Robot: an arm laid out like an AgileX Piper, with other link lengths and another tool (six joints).
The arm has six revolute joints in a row. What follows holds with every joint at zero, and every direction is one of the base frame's.
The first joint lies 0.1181 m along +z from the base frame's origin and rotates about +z.
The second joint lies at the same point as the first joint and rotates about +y.
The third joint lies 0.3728 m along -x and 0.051 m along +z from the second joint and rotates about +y.
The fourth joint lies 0.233 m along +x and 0.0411 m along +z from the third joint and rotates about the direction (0.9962, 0, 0.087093).
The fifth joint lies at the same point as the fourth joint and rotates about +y.
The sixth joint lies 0.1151 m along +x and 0.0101 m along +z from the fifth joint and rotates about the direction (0.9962, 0, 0.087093).
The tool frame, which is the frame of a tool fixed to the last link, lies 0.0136 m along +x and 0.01 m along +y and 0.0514 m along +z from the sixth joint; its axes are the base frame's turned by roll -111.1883, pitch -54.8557 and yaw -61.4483 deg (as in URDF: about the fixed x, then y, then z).
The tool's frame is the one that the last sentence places.
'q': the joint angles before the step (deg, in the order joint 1, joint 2, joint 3, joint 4, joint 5, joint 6). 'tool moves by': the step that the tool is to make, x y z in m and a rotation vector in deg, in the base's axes. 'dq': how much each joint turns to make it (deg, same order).
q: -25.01, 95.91, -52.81, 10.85, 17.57, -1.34
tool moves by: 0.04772, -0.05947, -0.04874, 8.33, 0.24, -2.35
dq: -6.31, 13.62, -10.20, 22.54, 3.62, -20.65
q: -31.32, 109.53, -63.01, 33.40, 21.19, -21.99
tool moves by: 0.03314, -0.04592, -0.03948, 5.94, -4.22, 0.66
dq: -4.68, 10.64, -8.44, 20.52, 4.44, -20.40
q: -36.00, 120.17, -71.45, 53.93, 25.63, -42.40
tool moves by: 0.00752, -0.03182, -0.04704, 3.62, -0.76, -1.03
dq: -3.13, 7.78, -3.58, 9.26, 1.94, -9.44
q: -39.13, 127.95, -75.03, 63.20, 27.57, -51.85
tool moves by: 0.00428, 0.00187, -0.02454, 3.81, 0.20, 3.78
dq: -0.81, 3.55, -1.54, 1.42, 4.86, -3.50
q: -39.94, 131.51, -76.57, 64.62, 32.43, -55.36
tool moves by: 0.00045, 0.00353, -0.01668, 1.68, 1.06, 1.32
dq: 0.00, 1.84, -0.06, 0.06, 1.23, -0.83
